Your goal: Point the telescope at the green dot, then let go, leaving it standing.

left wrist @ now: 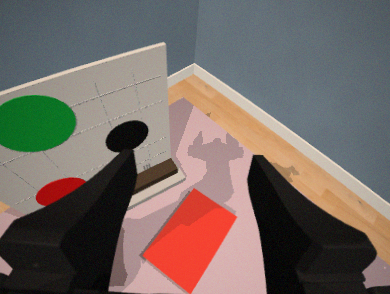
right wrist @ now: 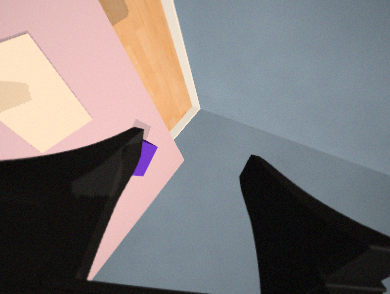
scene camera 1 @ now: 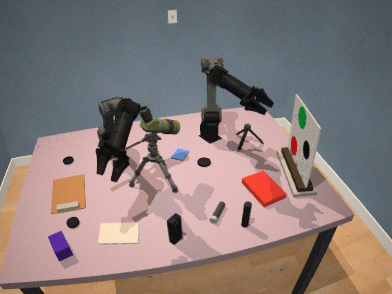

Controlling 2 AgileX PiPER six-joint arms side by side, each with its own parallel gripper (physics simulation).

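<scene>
A green telescope (scene camera 1: 161, 125) stands upright on its grey tripod (scene camera 1: 153, 159) at the middle left of the table in scene camera 1, its wide end facing picture right. The green dot (scene camera 1: 302, 117) (left wrist: 36, 123) is at the top of a white board (scene camera 1: 311, 125) (left wrist: 135, 70) at the table's right. My left gripper (scene camera 1: 270, 104) (left wrist: 192, 165) is open and empty, raised in the air between the telescope and the board. My right gripper (scene camera 1: 109, 176) (right wrist: 195, 155) is open and empty, to the picture left of the telescope. Whether the telescope points exactly at the dot I cannot tell.
A small black tripod (scene camera 1: 247, 131) stands below my left gripper. A red box (scene camera 1: 264, 188) (left wrist: 195, 240) lies before the board. A black cylinder (scene camera 1: 246, 214), a grey cylinder (scene camera 1: 217, 212), a black box (scene camera 1: 174, 229), a cream sheet (scene camera 1: 119, 233) (right wrist: 40, 95) and a purple block (scene camera 1: 60, 245) (right wrist: 146, 159) are near the front.
</scene>
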